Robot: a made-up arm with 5 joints.
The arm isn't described. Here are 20 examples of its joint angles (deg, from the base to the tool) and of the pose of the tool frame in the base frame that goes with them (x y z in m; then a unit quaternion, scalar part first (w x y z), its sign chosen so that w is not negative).
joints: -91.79 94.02 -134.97 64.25 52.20
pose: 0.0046 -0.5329 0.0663 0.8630 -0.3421 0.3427 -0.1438
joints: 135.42 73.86 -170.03 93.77 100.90
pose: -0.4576 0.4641 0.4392 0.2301 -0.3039 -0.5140 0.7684
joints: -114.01 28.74 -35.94 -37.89 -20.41
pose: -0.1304 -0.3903 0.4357 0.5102 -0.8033 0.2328 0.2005
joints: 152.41 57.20 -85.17 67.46 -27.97
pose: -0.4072 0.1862 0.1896 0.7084 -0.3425 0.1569 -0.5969
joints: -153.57 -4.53 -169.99 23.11 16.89
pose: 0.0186 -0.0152 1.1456 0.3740 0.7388 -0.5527 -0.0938
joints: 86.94 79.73 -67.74 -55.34 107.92
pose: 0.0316 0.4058 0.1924 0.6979 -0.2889 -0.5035 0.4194
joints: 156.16 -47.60 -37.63 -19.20 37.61
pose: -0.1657 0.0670 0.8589 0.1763 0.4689 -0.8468 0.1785
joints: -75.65 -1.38 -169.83 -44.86 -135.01
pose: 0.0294 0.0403 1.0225 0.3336 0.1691 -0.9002 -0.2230
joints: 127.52 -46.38 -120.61 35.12 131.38
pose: 0.0658 -0.0705 1.1083 0.7332 0.5073 -0.3724 0.2574
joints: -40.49 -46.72 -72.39 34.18 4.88
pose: 0.1704 -0.0999 0.9773 0.1448 -0.9420 -0.2774 0.1211
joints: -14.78 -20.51 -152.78 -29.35 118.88
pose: -0.1196 0.0402 1.0552 0.0380 -0.0379 0.8350 0.5477
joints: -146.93 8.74 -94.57 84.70 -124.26
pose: -0.3778 -0.2843 0.6418 0.5600 -0.5203 -0.2841 0.5788
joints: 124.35 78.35 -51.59 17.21 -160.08
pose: -0.1144 0.1551 0.0796 0.5112 -0.8435 -0.1052 0.1269
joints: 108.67 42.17 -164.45 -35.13 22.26
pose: -0.1258 0.3519 0.9123 0.2194 0.1034 -0.8937 -0.3773
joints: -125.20 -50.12 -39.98 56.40 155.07
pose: -0.1257 -0.2013 0.7068 0.0163 -0.0602 0.3918 -0.9179
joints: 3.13 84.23 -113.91 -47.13 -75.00
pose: 0.5586 0.0709 0.2924 0.4272 0.5818 0.4358 -0.5377
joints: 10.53 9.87 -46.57 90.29 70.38
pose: 0.3119 0.0657 0.3808 0.6376 -0.4220 0.2481 0.5948
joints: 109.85 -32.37 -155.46 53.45 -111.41
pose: 0.0239 -0.1252 1.1249 0.6675 0.4217 0.5061 0.3473
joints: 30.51 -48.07 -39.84 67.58 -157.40
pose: 0.2098 0.1437 0.6710 0.7919 -0.2906 0.3483 -0.4089
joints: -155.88 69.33 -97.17 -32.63 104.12
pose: -0.5056 -0.2290 0.3275 0.0740 0.4053 -0.4664 0.7828
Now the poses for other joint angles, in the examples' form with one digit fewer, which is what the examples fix.
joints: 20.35 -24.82 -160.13 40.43 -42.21
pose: -0.110 -0.004 1.145 0.438 0.764 0.460 0.111
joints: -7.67 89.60 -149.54 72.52 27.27
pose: 0.625 -0.061 0.174 0.648 -0.483 -0.173 0.563
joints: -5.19 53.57 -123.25 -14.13 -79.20
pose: 0.640 -0.016 0.597 0.438 0.624 0.349 -0.545
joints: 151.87 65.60 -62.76 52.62 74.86
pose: -0.247 0.137 0.104 0.333 0.411 0.313 -0.788
